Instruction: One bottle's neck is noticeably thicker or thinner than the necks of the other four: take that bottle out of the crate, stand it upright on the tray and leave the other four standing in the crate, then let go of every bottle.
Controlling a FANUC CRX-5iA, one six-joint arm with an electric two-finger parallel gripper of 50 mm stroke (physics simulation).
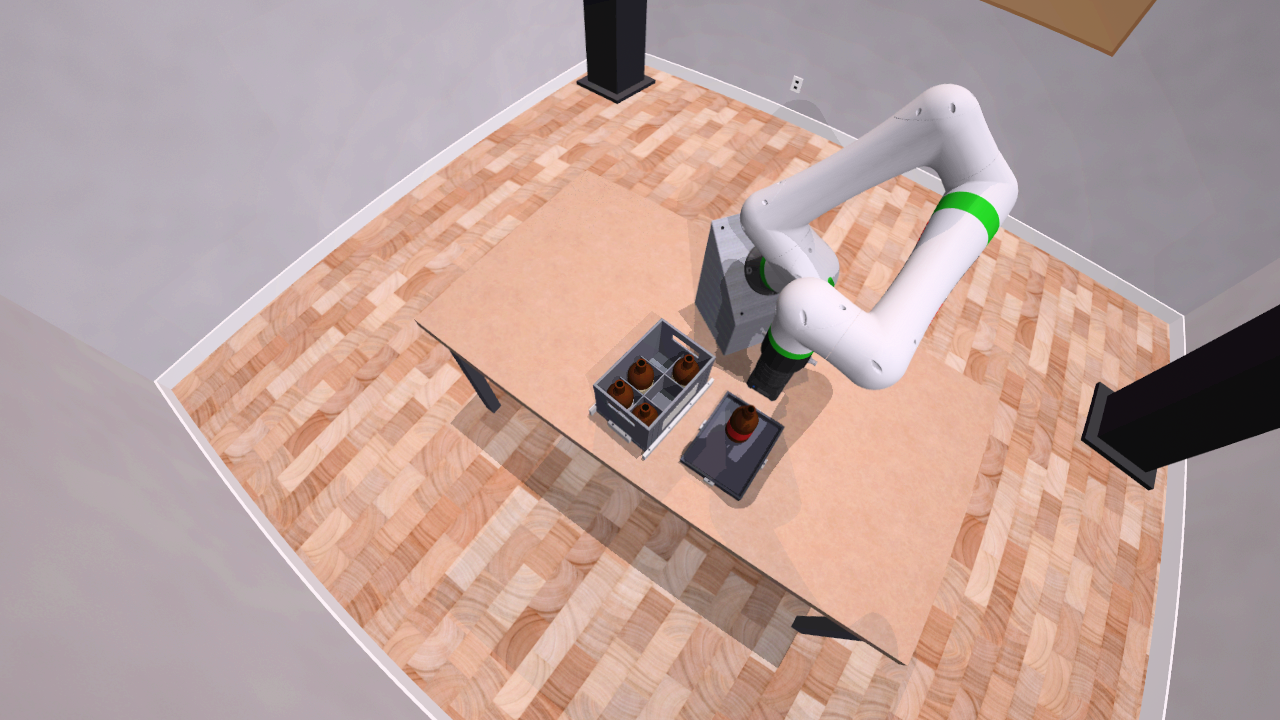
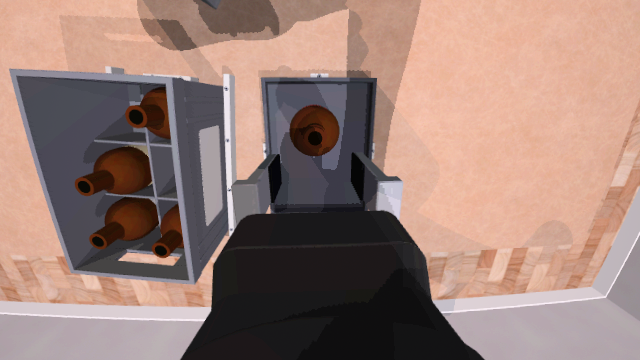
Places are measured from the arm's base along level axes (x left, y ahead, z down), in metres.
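Where they show: gripper, fingertip midpoint: (image 1: 761, 390) (image 2: 316, 168); arm's base, origin of the base link: (image 1: 767, 268).
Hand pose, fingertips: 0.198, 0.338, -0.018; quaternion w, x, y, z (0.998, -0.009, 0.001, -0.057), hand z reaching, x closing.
Each offset is from my fingertips to the top centre of the thing, as dx, dy, dz. Level surfaces: height alone.
One brown bottle {+0.001, -0.004, +0.115} (image 1: 743, 420) (image 2: 314, 117), with a red band, stands upright on the dark tray (image 1: 713, 458) (image 2: 357, 105), towards its robot-base side. My gripper (image 1: 761, 394) (image 2: 316, 168) is open and empty, above the tray and apart from the bottle. The grey crate {-0.247, +0.081, +0.100} (image 1: 656, 434) (image 2: 190, 110) holds a bottle {-0.209, -0.011, +0.112} (image 1: 686, 368) (image 2: 159, 112) at its robot-base end, a bottle {-0.294, +0.083, +0.112} (image 1: 640, 374) (image 2: 125, 170) in the middle of the far column, and two bottles at the other end, one {-0.294, +0.167, +0.112} (image 1: 619, 392) (image 2: 132, 218) beside the other {-0.203, +0.172, +0.112} (image 1: 644, 413) (image 2: 172, 230). Viewing angles leave neck thicknesses hard to compare.
The crate and tray stand side by side on the brown table {dz +0.275} (image 1: 554, 268) (image 2: 480, 125). A white rail {-0.148, +0.080, +0.245} (image 2: 228, 165) runs along the crate's tray-facing side. Thin dividers split the crate into compartments. The robot's grey pedestal (image 1: 729, 308) stands behind them.
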